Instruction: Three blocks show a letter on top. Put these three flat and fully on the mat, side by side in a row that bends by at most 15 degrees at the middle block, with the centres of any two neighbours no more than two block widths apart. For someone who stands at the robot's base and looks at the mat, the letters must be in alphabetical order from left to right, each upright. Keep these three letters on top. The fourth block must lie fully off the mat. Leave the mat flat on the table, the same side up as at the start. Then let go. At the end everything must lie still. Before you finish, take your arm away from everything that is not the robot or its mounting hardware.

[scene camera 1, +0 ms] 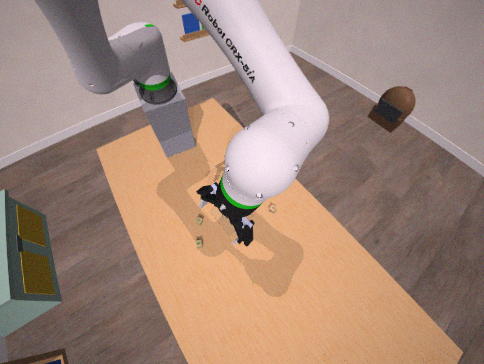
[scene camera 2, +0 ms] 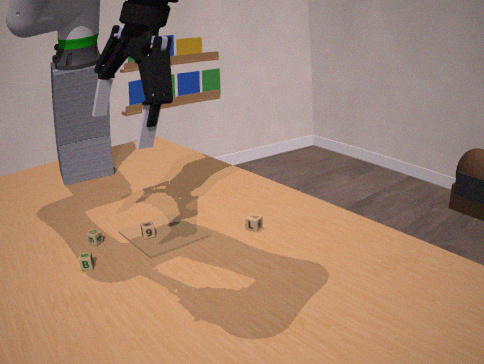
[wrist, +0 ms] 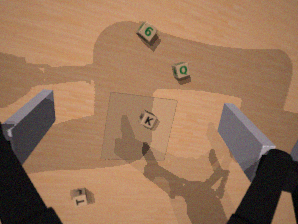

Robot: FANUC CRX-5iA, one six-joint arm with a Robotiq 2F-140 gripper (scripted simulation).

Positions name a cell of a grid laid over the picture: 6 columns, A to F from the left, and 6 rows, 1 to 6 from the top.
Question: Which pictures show my gripper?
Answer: Scene camera 1, scene camera 2 and the wrist view: all of them.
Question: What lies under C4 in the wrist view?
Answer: A thin tan mat.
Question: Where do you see a thin tan mat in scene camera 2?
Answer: C4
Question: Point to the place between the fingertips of my gripper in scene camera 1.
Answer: C4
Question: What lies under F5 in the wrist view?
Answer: My gripper.
